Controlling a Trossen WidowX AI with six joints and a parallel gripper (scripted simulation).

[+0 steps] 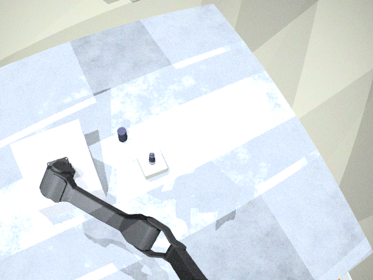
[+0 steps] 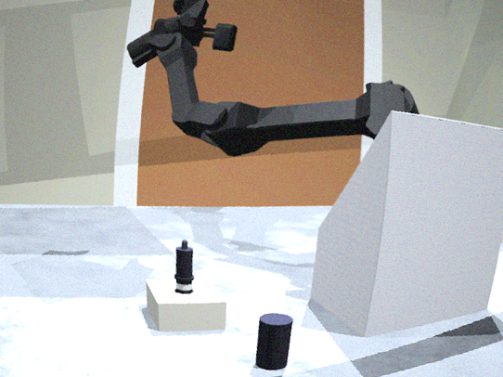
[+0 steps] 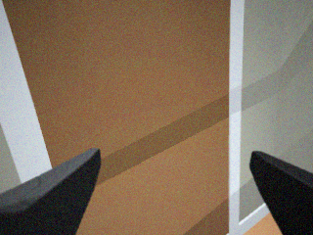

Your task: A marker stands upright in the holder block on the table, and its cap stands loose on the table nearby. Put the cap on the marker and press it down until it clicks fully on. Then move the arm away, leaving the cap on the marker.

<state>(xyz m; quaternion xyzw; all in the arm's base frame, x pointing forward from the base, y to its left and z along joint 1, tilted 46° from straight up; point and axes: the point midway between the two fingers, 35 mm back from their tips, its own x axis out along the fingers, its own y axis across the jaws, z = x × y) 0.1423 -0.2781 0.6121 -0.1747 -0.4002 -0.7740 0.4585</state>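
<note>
Now: gripper tip 80 mm short of the dark cap, 780 mm to the right of it and 360 mm above it. From my gripper tip the other things lie so: cream holder block: 140 mm ahead, 650 mm to the left, 370 mm below.
</note>
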